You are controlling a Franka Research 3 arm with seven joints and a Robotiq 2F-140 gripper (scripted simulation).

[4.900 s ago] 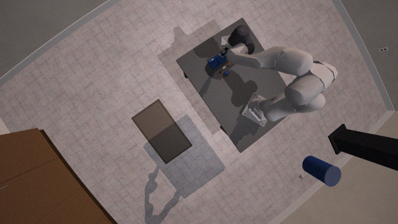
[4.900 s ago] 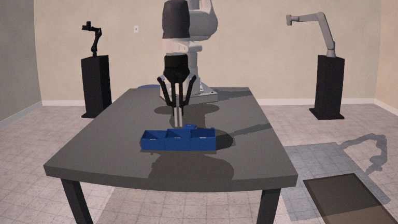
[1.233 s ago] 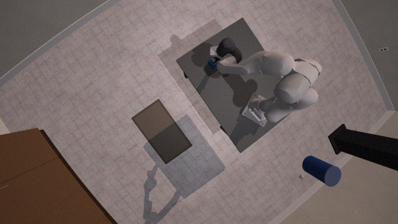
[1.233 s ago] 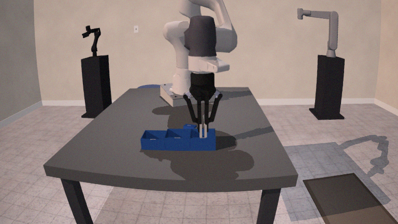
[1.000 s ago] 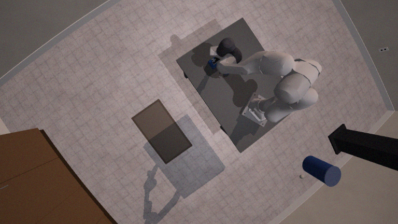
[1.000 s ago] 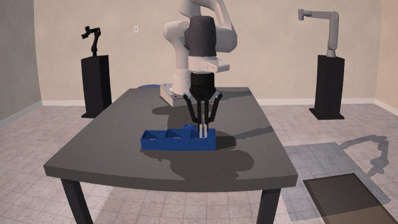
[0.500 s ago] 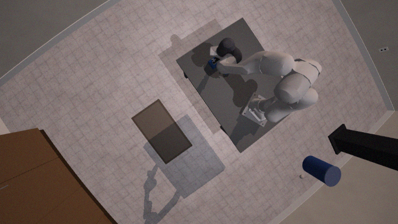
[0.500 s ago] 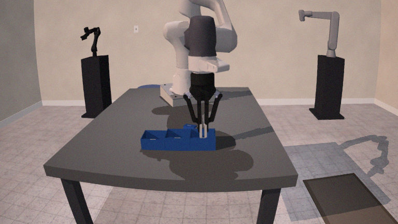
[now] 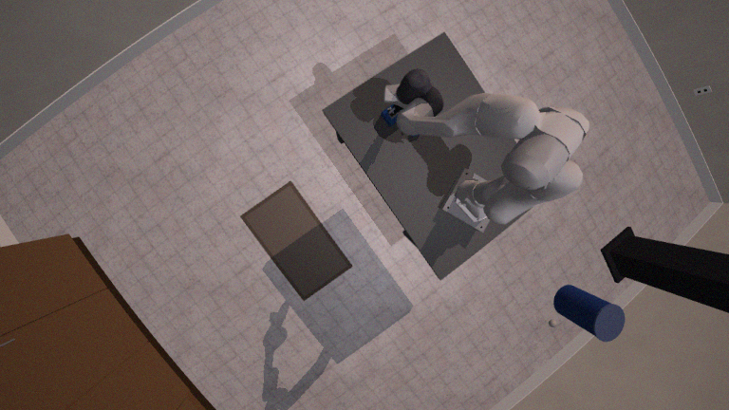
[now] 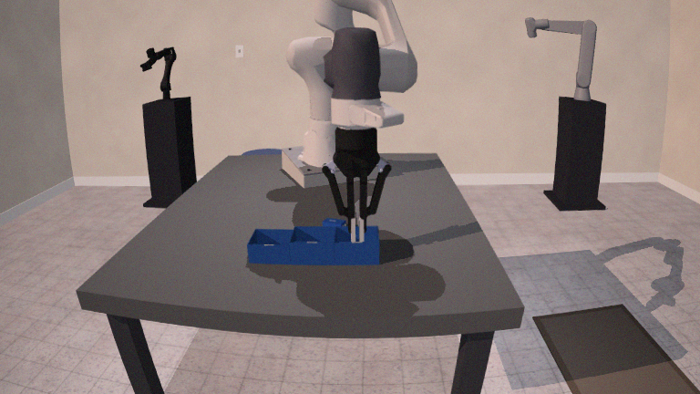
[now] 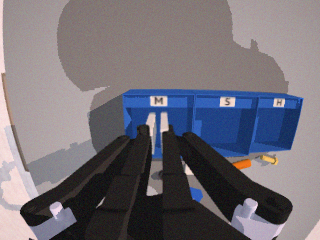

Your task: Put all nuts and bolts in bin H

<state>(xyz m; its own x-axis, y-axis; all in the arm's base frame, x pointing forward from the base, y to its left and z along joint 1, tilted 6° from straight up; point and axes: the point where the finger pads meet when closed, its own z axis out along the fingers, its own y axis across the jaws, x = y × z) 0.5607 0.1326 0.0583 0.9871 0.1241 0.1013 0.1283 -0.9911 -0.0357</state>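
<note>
Now: the dark round piece 10 cm behind my hand, 2 cm to the right of it and 5 cm below it. Round my hand: orange stick-like thing (8 cm behind, 14 cm to the right, 4 cm below); blue block (14 cm behind, 5 cm to the right, 4 cm below); blue bin (1 cm ahead, 8 cm to the right, 3 cm below).
</note>
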